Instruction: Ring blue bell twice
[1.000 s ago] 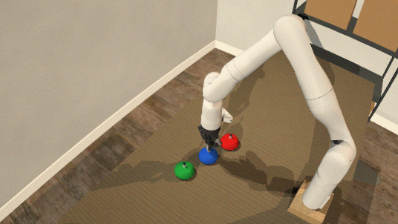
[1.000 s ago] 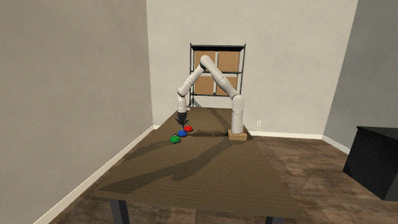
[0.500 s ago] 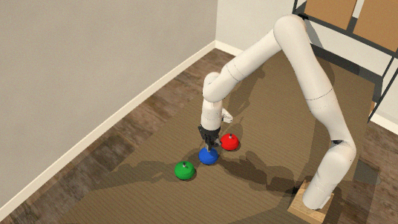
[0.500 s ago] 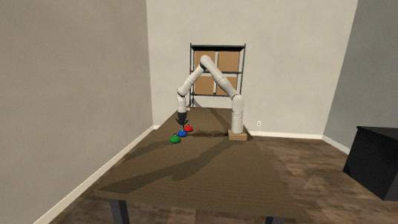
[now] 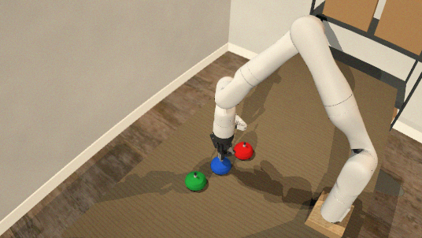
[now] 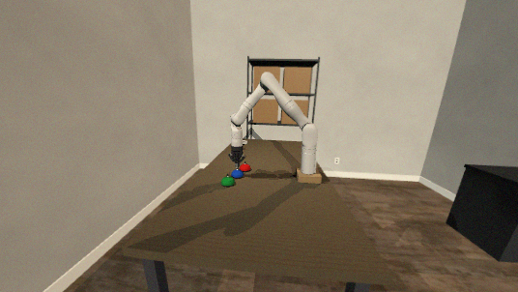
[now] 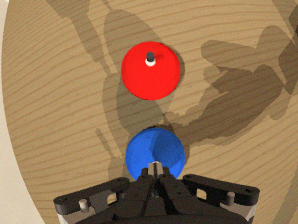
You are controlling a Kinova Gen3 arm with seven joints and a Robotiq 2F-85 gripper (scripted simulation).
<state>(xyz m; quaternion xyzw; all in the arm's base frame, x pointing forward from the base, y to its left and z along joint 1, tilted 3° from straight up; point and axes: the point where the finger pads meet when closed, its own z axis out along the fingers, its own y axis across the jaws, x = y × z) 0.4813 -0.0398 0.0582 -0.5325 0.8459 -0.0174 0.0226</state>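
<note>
The blue bell lies 40 mm below my hand. Round my hand: red bell: 110 mm to the right, 50 mm behind, 40 mm below; then green bell: 110 mm to the left, 50 mm ahead, 40 mm below.
</note>
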